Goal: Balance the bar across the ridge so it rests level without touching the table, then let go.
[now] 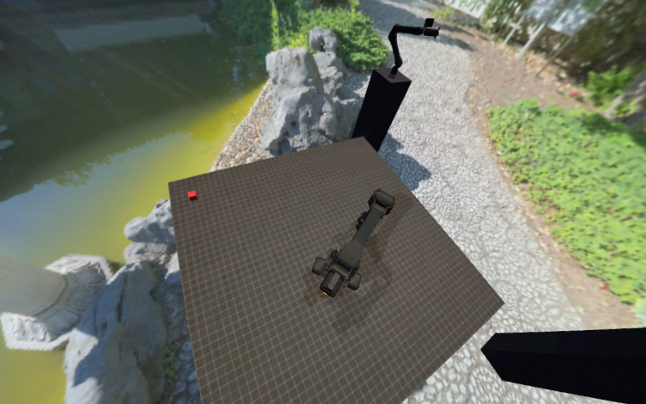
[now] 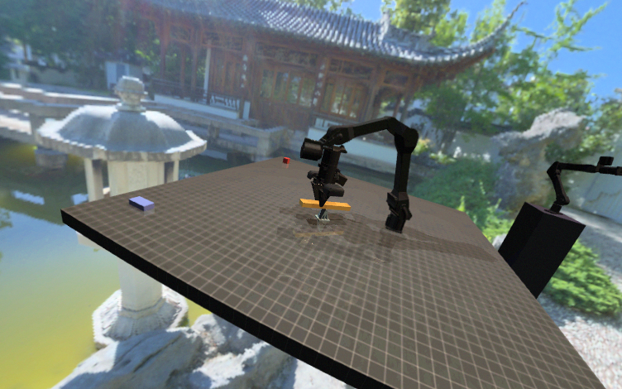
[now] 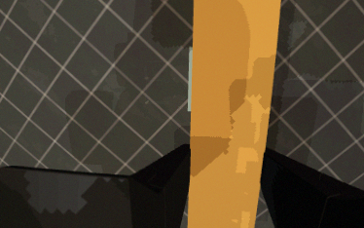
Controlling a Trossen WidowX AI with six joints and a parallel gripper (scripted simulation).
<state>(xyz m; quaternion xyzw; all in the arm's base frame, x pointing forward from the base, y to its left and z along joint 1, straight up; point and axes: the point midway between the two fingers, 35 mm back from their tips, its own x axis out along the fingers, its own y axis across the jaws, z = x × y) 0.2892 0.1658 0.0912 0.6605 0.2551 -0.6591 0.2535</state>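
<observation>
My gripper tip is 2 cm past the orange bar and 2 cm to the left of it. Round my gripper tip: small red cube 45 cm ahead, 67 cm to the right, 4 cm below; then purple block 45 cm ahead, 33 cm to the left, 5 cm below.
</observation>
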